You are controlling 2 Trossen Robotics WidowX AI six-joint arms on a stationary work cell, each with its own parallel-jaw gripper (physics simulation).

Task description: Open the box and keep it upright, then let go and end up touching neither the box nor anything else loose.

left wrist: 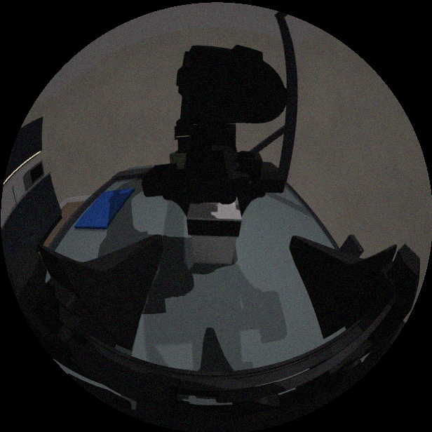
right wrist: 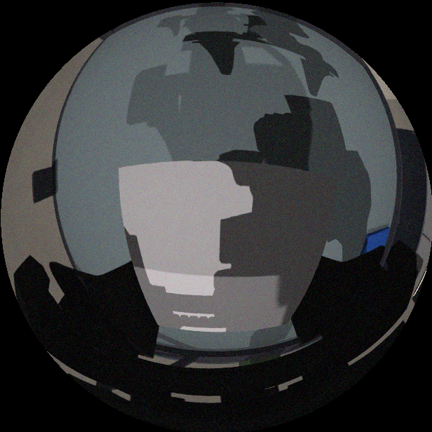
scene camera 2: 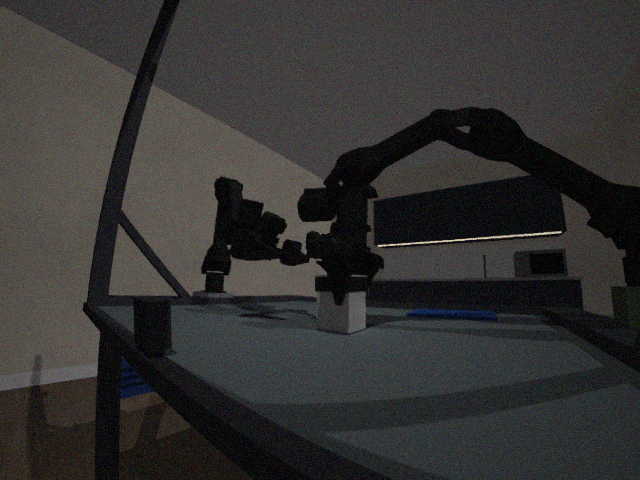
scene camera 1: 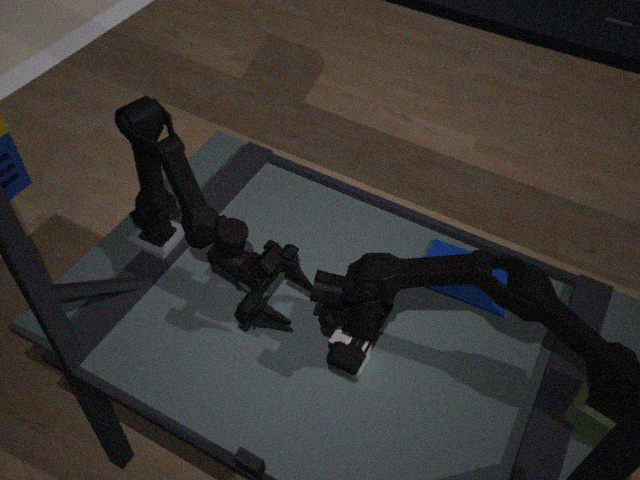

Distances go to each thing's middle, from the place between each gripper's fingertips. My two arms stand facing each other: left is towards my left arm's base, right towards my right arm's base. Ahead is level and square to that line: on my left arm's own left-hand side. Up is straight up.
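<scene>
Flat blue panel (scene camera 1: pixel 469 294): my left hand 330 mm short of it, 270 mm to the left of it, 130 mm above it.
Flat blue panel from my right hand: 330 mm ahead, 150 mm to the right, 40 mm below.
</scene>
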